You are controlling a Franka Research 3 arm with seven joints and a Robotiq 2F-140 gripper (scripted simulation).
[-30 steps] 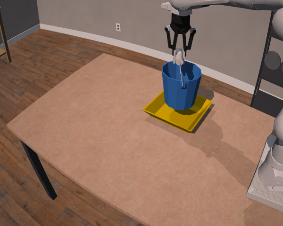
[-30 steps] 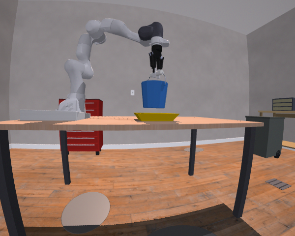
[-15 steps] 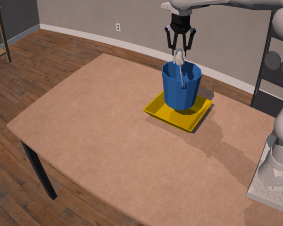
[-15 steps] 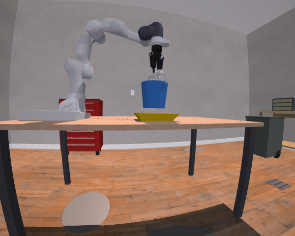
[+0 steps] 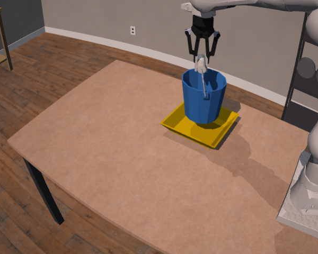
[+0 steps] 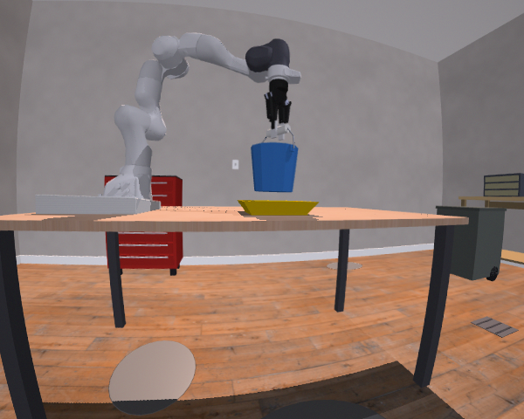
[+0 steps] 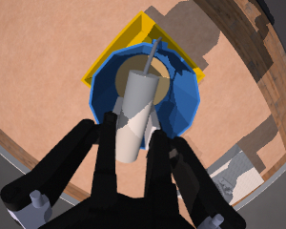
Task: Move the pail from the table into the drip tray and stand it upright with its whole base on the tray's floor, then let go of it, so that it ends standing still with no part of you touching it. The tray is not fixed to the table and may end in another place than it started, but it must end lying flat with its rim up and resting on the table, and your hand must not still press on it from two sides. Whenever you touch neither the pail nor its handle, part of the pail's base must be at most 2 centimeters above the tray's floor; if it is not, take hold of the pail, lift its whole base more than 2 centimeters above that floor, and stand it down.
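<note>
The pail handle lies 1 cm behind my hand and 3 cm below it. Also, from my hand: blue pail: 1 cm behind, 10 cm below; yellow drip tray: 2 cm behind, 1 cm to the right, 31 cm below.
</note>
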